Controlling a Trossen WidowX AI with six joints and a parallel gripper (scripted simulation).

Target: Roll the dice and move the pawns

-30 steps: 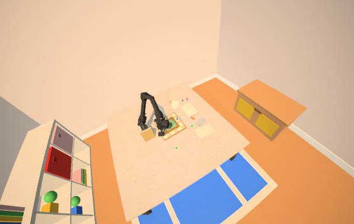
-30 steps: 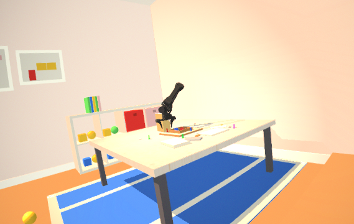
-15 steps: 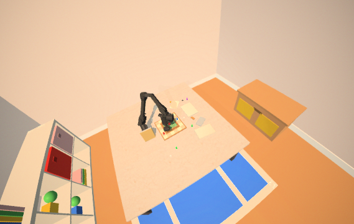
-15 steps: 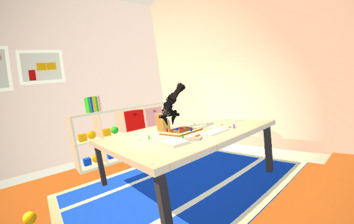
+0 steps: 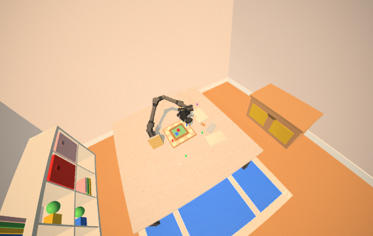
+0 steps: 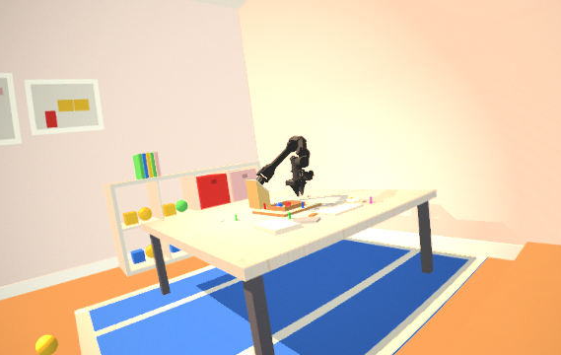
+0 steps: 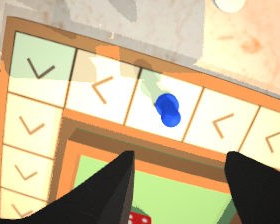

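My gripper tip is 10 mm short of the blue pawn and 50 mm above it. From my gripper tip the other things lie so: red pawn 210 mm behind, 100 mm to the right, 50 mm below; grey card 230 mm ahead, 170 mm to the right, 70 mm below; purple pawn 280 mm ahead, 250 mm to the left, 60 mm below.
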